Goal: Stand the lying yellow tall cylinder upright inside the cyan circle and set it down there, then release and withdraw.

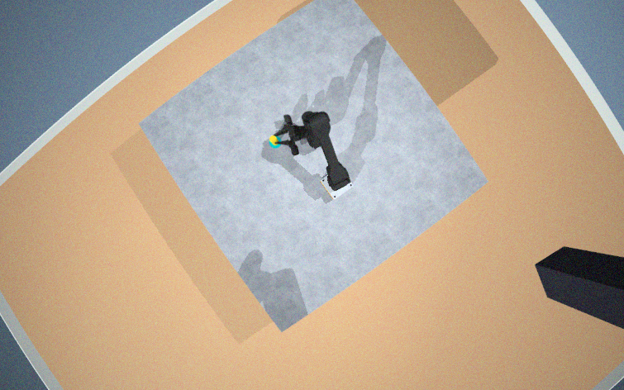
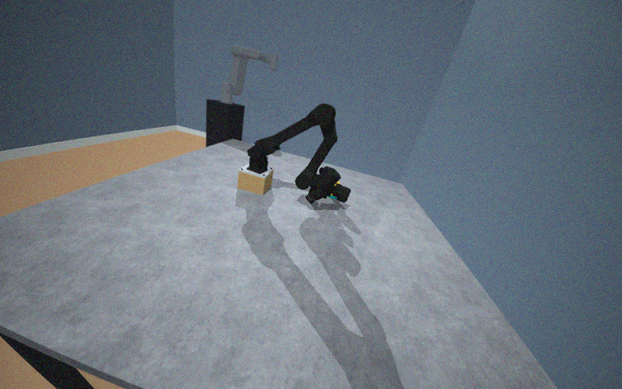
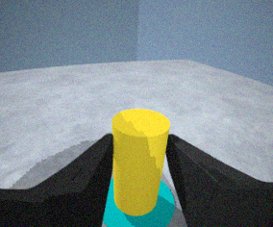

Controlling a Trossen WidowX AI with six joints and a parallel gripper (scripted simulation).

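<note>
The cyan circle lies 60 mm below my gripper tip. From my gripper tip the other things lie so: yellow tall cylinder: 20 mm below.
</note>
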